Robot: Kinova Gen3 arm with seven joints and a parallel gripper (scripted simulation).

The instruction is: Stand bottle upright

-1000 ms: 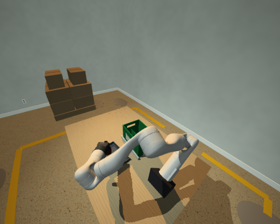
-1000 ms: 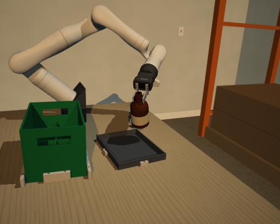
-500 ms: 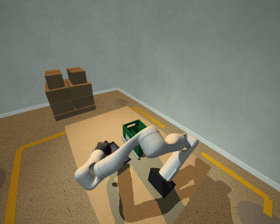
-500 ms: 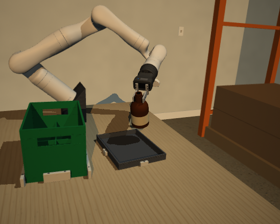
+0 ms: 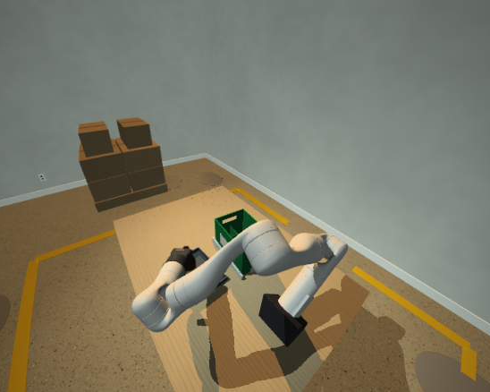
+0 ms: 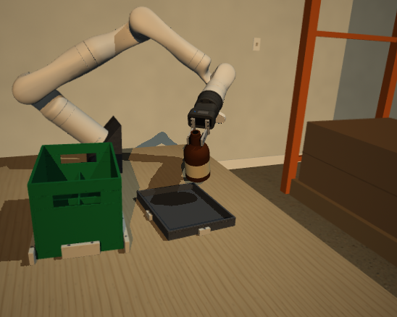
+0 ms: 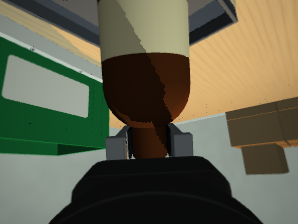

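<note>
The brown bottle lies 5 cm below my hand, 1 cm to the left of it and 1 cm behind it. Also, from my hand: dark tray (19 cm below, 4 cm to the right, 3 cm ahead); then green crate (31 cm to the right, 12 cm below, 4 cm ahead).
</note>
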